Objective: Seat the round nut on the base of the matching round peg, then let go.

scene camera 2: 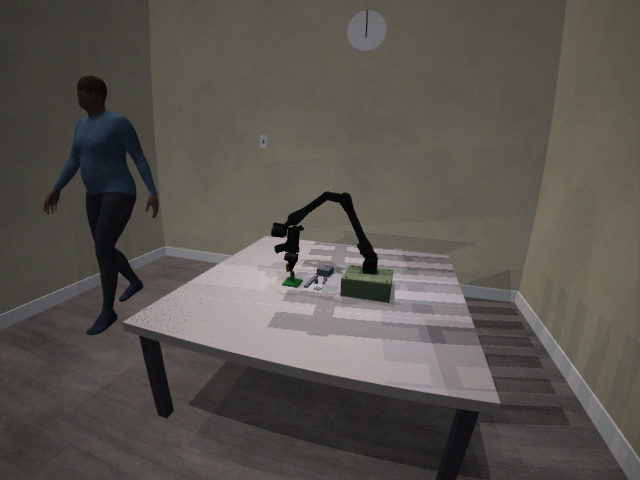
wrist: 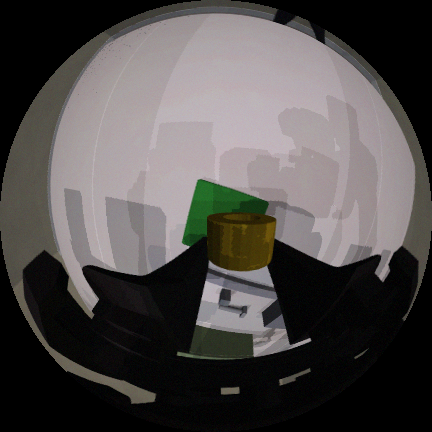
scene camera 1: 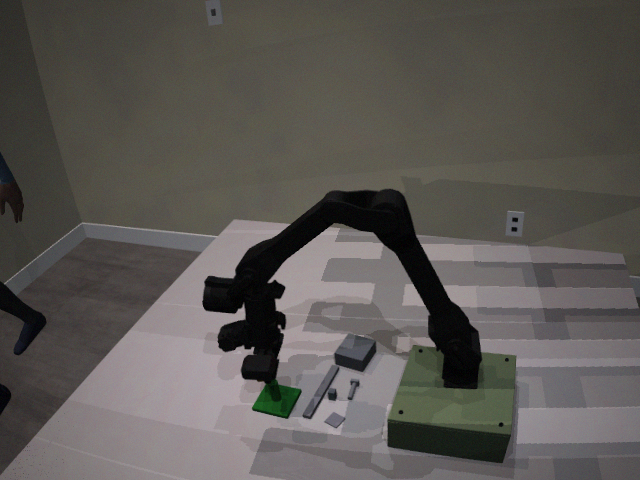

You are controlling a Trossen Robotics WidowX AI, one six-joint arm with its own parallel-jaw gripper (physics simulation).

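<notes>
The round nut (wrist: 241, 245) (scene camera 2: 287, 267) is a thick yellow-brown ring. My gripper (wrist: 236, 242) (scene camera 2: 290, 267) (scene camera 1: 269, 378) is shut on it, with a black finger on each side. In the wrist view its hole faces up. A green square base (scene camera 1: 286, 408) (scene camera 2: 298, 283) (wrist: 200, 205) lies on the table below the gripper. A green peg (scene camera 1: 275, 392) (scene camera 2: 292, 275) stands on it, and its upper end is close under the fingers. The nut hides the peg in the wrist view. Whether the hole lines up with the peg cannot be told.
A long grey bar (scene camera 1: 321, 391), a small dark cube (scene camera 1: 332, 394), a grey bolt (scene camera 1: 353, 388) and a flat grey tile (scene camera 1: 334, 419) lie between the green base and the arm's green mounting box (scene camera 1: 449, 408). A grey block (scene camera 1: 355, 352) stands behind them. A person (scene camera 2: 105, 155) is beyond the table.
</notes>
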